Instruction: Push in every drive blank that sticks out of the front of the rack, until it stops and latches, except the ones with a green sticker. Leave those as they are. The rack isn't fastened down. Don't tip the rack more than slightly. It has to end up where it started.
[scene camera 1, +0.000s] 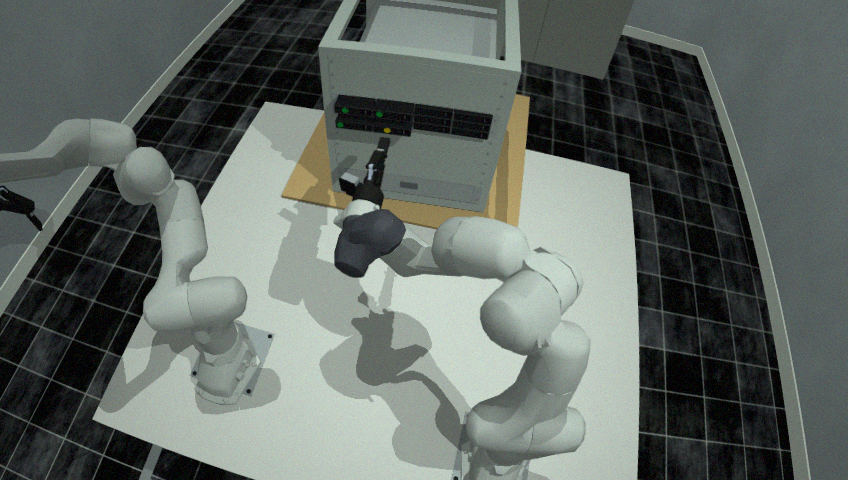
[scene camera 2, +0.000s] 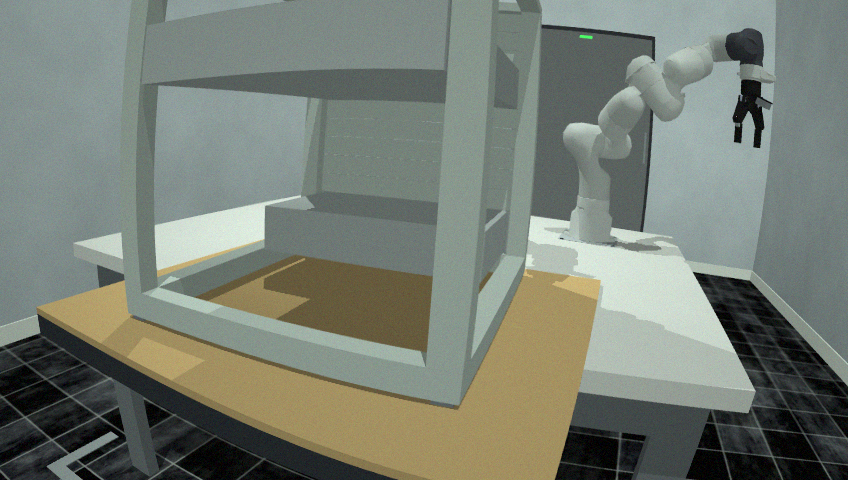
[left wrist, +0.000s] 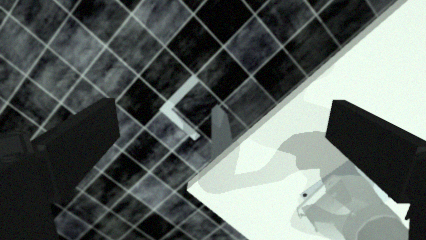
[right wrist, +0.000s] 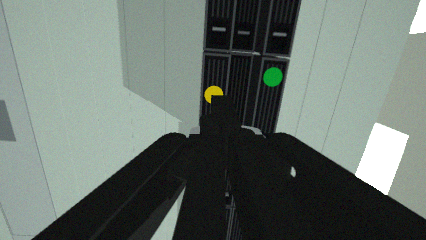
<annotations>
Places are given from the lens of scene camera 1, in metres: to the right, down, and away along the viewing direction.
my right gripper (scene camera 1: 385, 139): -0.11, -0.28, 1.31
grey rack (scene camera 1: 433, 168): 0.03, -0.23, 1.52
green-stickered blank (scene camera 1: 387, 109): -0.10, -0.36, 1.29
wooden board (scene camera 1: 503, 203): 0.28, -0.13, 1.71
The marked spots on the wooden board and the grey rack are 0.33 m apart.
</annotations>
